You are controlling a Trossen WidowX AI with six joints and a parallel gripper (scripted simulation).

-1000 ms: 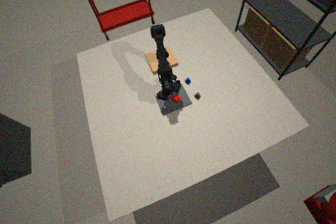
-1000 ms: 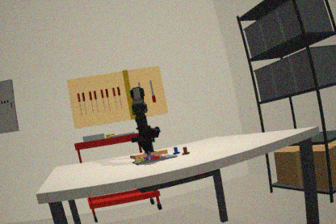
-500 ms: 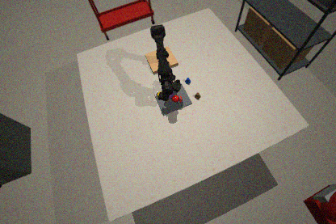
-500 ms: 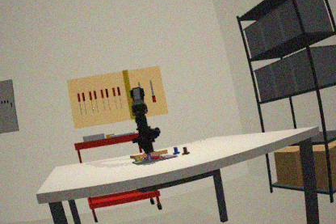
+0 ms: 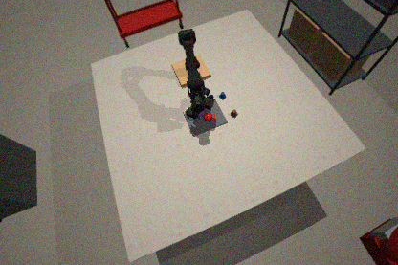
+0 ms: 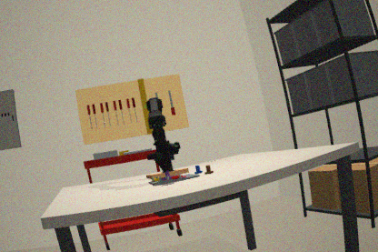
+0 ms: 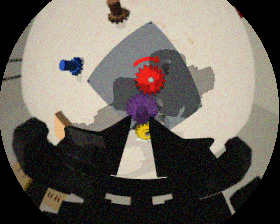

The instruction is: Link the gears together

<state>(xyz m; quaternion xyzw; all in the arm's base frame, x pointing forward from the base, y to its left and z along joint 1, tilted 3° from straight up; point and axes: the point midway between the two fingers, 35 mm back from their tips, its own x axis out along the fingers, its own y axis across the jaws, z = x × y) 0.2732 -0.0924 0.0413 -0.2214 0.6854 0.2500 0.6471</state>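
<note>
My gripper tip is now 2 cm above the purple gear. The rest, counted from my gripper tip: red gear: 5 cm ahead, 3 cm to the left, 3 cm below; blue gear: 3 cm behind, 17 cm to the left, 3 cm below; yellow gear: 3 cm behind, 5 cm to the right, 3 cm below.
</note>
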